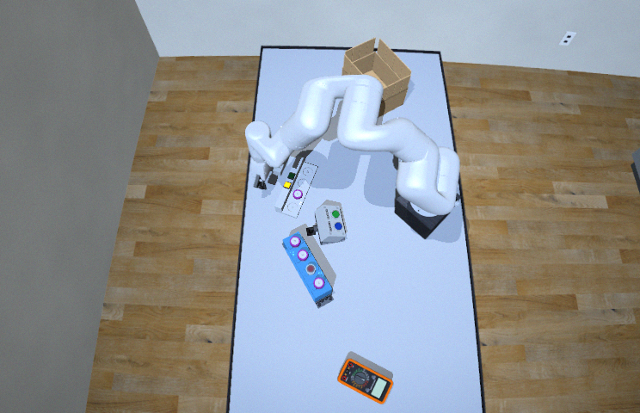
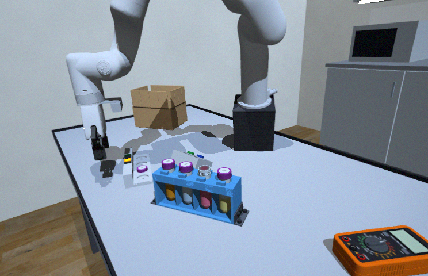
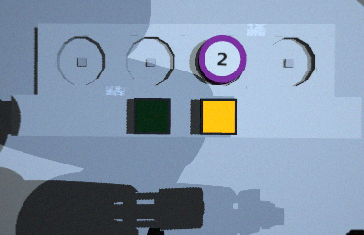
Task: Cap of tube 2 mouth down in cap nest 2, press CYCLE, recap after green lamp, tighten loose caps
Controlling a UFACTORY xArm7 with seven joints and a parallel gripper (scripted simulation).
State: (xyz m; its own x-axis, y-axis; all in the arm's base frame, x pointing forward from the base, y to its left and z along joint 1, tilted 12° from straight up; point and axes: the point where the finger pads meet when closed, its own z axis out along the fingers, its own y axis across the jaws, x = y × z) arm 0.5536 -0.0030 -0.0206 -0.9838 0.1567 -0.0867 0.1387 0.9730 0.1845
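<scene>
The purple cap marked 2 is 110 mm behind my hand, 10 mm to the left of it and 90 mm below it. The rest, counted from my hand: key housing: 250 mm behind, 100 mm to the left, 50 mm below; then green ready key: 260 mm behind, 80 mm to the left, 40 mm below; then cap 4: 150 mm behind, 220 mm to the left, 10 mm above.
</scene>
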